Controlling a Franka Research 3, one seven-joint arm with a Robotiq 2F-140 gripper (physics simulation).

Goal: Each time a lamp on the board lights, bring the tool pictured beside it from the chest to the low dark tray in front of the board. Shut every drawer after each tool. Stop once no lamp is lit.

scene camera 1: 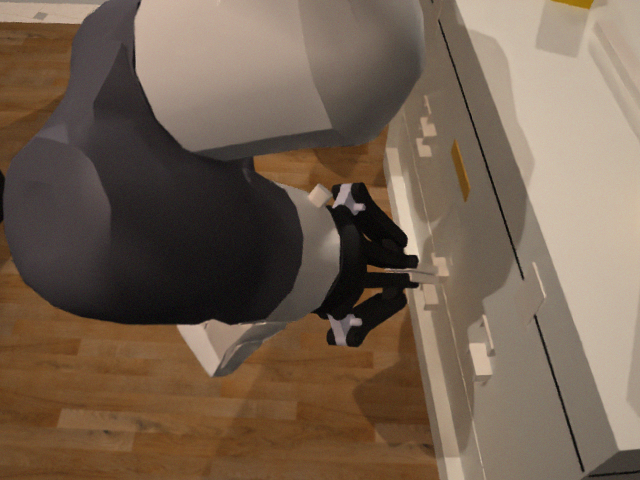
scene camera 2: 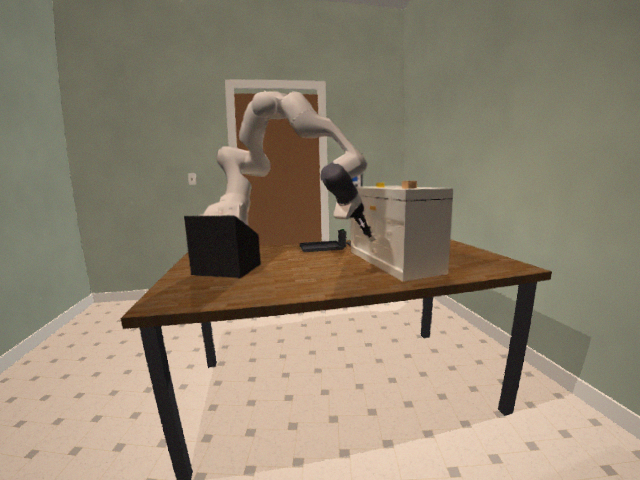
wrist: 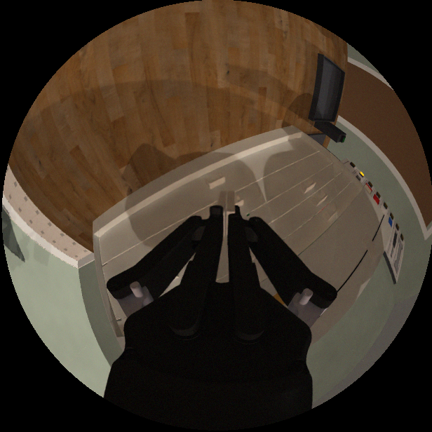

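My gripper point(scene camera 1: 413, 273) point(scene camera 2: 370, 236) point(wrist: 226, 200) is shut with nothing between its fingers. Its tips are at the front of the white chest point(scene camera 1: 568, 206) point(scene camera 2: 426, 232) point(wrist: 165, 225), close to small pale handles; whether they touch is unclear. The drawer fronts look flush, with a tiny green spot point(wrist: 248, 214) at a seam beside the fingertips. The low dark tray point(scene camera 2: 320, 246) point(wrist: 328, 90) lies beyond the chest's far end; no tool can be made out in it. On the board point(wrist: 397, 250), a lamp point(wrist: 361, 174) shows yellow; the picture beside it is too small to read.
A small black block point(scene camera 2: 341, 237) point(wrist: 331, 131) stands beside the tray. A wooden block point(scene camera 2: 408, 184) and a yellow object point(scene camera 1: 573, 2) point(scene camera 2: 379, 184) are on the chest top. An orange plate point(scene camera 1: 460, 170) marks the upper chest front. A large black box point(scene camera 2: 222, 245) stands by the arm's base.
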